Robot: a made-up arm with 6 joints. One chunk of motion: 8 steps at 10 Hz.
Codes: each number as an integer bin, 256 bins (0 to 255) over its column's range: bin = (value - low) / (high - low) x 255, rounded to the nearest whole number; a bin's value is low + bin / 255 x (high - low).
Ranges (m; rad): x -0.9..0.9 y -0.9..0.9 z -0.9..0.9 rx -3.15..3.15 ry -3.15..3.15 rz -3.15..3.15
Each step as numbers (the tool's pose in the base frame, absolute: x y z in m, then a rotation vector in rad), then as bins.
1 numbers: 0.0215 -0.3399 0.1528 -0.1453 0.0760 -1.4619
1 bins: 131 79 149 122 131 68
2 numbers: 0.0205 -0.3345 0.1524 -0.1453 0.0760 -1.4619
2 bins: 130 80 149 122 131 68
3 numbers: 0.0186 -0.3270 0.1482 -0.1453 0.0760 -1.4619
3 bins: 130 81 148 122 131 68
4 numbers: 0.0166 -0.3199 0.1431 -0.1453 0.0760 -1.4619
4 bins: 130 82 148 122 131 68
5 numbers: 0.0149 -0.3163 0.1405 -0.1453 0.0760 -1.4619
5 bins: 130 83 147 122 131 68
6 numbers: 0.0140 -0.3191 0.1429 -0.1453 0.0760 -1.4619
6 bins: 129 82 148 122 131 68
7 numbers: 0.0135 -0.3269 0.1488 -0.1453 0.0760 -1.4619
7 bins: 129 81 149 122 131 68
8 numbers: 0.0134 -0.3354 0.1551 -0.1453 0.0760 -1.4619
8 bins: 129 80 149 122 131 68
